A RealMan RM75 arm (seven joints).
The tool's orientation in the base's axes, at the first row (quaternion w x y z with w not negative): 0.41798 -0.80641 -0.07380 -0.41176
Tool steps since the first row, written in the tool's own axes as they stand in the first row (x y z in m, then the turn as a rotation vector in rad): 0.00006 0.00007 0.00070 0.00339 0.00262 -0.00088; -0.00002 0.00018 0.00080 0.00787 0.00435 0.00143; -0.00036 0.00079 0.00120 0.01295 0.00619 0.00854; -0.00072 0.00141 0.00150 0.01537 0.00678 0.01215; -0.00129 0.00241 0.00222 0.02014 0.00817 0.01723; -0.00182 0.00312 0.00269 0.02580 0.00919 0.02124
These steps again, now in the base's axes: 0.00049 0.00046 -0.00022 0.00289 -0.00309 0.00113; 0.00055 0.00048 -0.00037 0.00799 -0.00350 0.00260; 0.00085 0.00046 -0.00112 0.01643 -0.00060 0.00294; 0.00109 0.00036 -0.00185 0.02045 0.00113 0.00321; 0.00162 0.00038 -0.00311 0.02726 0.00290 0.00424; 0.00188 0.00039 -0.00407 0.03382 0.00392 0.00647
